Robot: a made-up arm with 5 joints. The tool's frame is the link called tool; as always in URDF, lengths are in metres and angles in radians. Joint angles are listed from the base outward. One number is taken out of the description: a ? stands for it. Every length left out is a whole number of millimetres.
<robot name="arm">
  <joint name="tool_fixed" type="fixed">
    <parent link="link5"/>
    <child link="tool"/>
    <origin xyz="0.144 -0.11 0" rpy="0.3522 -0.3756 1.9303"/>
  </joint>
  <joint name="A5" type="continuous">
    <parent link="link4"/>
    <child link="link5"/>
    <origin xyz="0.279 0.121 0" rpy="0 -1.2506 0"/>
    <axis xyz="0 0 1"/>
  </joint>
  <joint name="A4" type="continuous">
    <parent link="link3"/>
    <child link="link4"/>
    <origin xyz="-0.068 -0.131 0" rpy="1.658 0.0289 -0.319"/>
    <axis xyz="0 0 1"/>
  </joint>
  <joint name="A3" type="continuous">
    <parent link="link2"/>
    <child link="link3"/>
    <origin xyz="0.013 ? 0" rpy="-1.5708 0 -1.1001"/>
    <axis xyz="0 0 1"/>
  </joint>
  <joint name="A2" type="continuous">
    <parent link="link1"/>
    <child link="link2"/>
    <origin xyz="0.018 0.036 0" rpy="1.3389 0.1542 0.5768"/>
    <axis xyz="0 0 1"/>
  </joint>
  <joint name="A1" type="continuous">
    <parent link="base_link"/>
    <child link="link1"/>
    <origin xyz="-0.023 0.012 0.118" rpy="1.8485 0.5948 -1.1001"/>
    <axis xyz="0 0 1"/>
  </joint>
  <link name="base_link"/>
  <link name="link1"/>
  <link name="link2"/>
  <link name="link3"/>
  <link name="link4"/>
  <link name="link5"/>
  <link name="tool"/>
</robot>
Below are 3 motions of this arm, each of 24 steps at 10 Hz.
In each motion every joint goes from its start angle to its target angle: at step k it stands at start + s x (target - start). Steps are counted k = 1, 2, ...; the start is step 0. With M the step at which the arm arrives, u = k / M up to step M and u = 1 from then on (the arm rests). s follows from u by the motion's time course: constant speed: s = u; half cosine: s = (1 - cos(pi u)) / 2; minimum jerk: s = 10 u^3 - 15 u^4 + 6 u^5.
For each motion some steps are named. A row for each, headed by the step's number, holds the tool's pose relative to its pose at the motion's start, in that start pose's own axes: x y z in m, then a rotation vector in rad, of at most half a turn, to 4 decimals.
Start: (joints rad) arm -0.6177 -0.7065 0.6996 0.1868 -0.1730
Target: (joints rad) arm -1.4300 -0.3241 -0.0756 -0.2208 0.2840
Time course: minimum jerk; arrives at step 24
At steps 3, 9, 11, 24:
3: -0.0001 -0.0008 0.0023 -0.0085 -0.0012 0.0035
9: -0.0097 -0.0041 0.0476 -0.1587 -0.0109 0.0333
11: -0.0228 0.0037 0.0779 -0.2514 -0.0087 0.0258
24: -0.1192 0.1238 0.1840 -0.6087 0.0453 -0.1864

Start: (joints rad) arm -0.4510 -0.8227 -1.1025 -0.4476 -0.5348
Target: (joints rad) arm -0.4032 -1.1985 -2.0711 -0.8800 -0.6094
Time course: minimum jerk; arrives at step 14
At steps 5, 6, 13, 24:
5: -0.0085 -0.0188 0.0980 -0.2749 0.0166 0.0118
6: -0.0127 -0.0193 0.1446 -0.4087 0.0102 0.0147
13: -0.0583 0.0407 0.3305 -1.0479 -0.1871 -0.0032
24: -0.0587 0.0412 0.3311 -1.0508 -0.1889 -0.0035

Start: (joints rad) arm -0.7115 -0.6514 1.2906 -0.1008 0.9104
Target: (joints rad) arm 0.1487 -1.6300 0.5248 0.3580 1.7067
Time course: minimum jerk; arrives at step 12
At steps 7, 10, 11, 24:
7: 0.1282 0.1710 0.3133 0.4064 0.9224 -0.0513
10: 0.2948 0.1634 0.3791 0.8306 1.3547 -0.0768
11: 0.3110 0.1603 0.3802 0.8800 1.3926 -0.0817
24: 0.3136 0.1597 0.3803 0.8884 1.3988 -0.0825

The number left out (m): -0.208
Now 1 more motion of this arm.
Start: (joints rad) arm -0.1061 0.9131 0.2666 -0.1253 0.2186
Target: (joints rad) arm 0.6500 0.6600 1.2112 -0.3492 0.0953
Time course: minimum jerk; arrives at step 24
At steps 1, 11, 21, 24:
1: 0.0000 0.0001 -0.0005 0.0011 -0.0003 -0.0002
11: 0.0148 0.1609 -0.2855 0.6849 -0.1471 -0.0916
21: 0.0540 0.5473 -0.3992 1.6175 -0.1489 -0.1637
24: 0.0544 0.5584 -0.3971 1.6441 -0.1456 -0.1646

